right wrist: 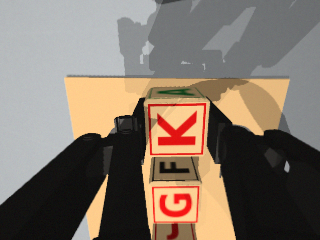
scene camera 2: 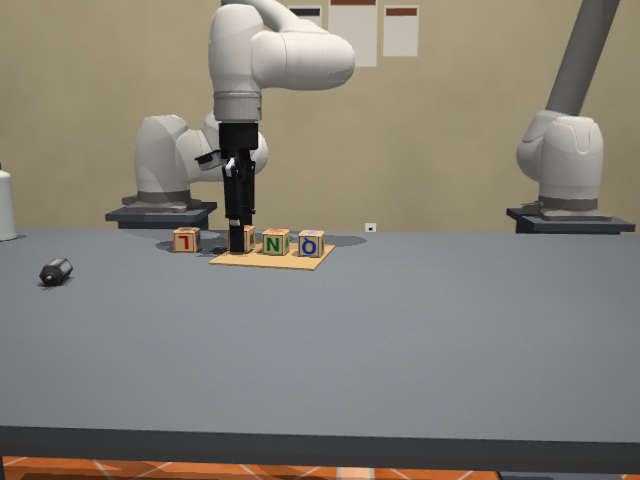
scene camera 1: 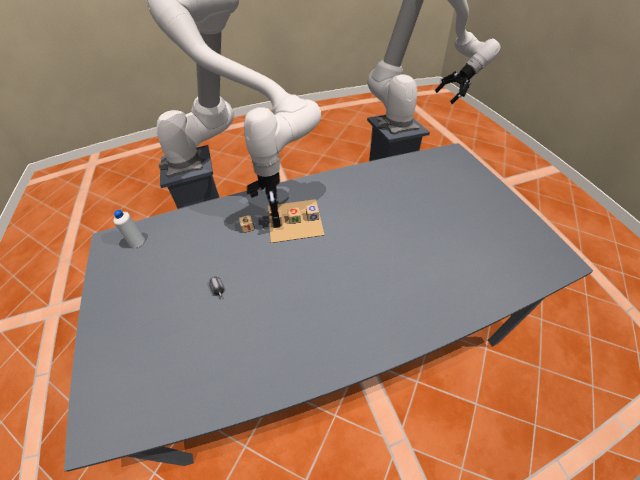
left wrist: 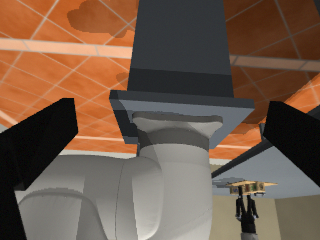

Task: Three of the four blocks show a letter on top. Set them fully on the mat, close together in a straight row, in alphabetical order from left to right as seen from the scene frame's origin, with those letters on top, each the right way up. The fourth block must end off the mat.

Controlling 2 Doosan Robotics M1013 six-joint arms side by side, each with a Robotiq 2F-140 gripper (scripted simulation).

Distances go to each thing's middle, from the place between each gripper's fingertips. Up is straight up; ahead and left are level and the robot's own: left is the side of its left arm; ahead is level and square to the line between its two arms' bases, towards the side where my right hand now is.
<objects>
The k block [right wrist: 176, 119] is 10 mm below my right hand. The rest, counted from my right hand: g block [right wrist: 175, 187] (70 mm to the left, 10 mm below, 10 mm ahead); mat [scene camera 2: 254, 258] (70 mm to the left, 40 mm below, 10 mm ahead).
Now: the g block 1050 mm to the right of my left hand, 620 mm ahead of it and 90 mm below it. From my left hand the other things lie so: k block (1120 mm to the right, 620 mm ahead, 90 mm below); then mat (1050 mm to the right, 620 mm ahead, 120 mm below).
</objects>
